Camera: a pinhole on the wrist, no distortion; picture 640 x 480 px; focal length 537.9 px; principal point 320.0 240.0 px. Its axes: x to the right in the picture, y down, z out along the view. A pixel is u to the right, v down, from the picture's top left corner.
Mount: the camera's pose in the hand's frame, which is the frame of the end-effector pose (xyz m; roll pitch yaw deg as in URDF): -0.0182 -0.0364 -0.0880 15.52 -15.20 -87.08
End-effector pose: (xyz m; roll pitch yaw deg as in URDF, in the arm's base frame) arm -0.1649 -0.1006 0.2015 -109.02 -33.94 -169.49
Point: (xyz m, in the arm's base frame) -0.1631 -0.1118 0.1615
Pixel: 168.4 386.4
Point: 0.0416 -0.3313 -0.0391
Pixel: 362.2 69.5
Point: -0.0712 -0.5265 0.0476
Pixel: 453.4 305.2
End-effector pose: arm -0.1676 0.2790 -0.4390 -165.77 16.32 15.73
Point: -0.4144 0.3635 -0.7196
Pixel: 487.8 248.7
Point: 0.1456 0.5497 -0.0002
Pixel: behind the camera
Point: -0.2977 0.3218 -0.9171
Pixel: 393.4 437.8
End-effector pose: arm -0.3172 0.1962 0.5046 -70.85 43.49 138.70
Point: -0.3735 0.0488 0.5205
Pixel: 207.6 326.3
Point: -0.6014 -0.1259 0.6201
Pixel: 360.7 330.3
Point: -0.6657 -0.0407 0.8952
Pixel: 615.2 206.9
